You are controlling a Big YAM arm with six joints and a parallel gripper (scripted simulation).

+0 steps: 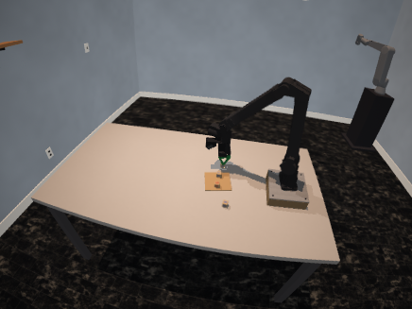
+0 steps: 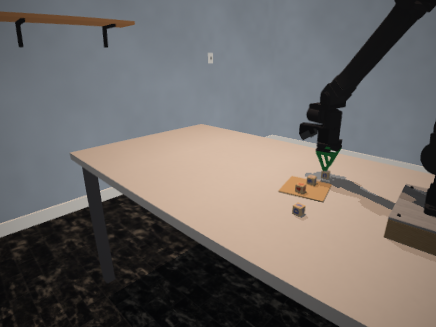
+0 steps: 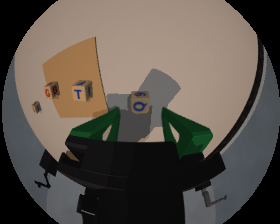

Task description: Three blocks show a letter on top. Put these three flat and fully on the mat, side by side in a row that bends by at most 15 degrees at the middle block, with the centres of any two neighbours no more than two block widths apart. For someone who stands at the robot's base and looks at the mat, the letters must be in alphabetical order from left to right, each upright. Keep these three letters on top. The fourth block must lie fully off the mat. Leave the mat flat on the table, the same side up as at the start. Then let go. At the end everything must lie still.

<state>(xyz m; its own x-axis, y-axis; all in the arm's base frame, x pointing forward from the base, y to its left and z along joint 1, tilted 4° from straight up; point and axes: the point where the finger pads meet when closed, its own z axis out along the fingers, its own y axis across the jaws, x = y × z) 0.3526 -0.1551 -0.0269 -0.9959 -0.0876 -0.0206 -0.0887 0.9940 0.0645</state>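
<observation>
Right now my hand is 20 mm short of the mat, 130 mm to the right of it and 40 mm above it.
</observation>
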